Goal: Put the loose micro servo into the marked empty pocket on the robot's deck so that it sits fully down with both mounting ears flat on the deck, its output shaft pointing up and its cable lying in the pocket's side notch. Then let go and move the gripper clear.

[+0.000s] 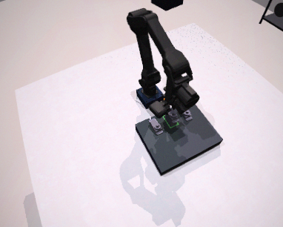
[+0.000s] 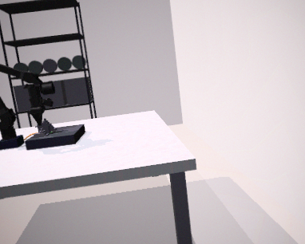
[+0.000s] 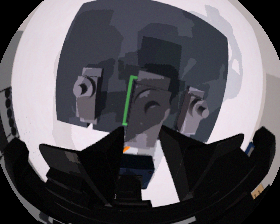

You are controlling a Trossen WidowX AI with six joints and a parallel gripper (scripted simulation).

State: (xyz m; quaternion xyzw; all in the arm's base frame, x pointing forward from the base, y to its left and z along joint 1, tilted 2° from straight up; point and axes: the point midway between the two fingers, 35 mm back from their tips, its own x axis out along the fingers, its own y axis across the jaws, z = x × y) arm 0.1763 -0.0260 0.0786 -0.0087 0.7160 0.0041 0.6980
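Right now my gripper tip is 12 cm short of the dark deck, 2 cm to the left of it and 7 cm above it.
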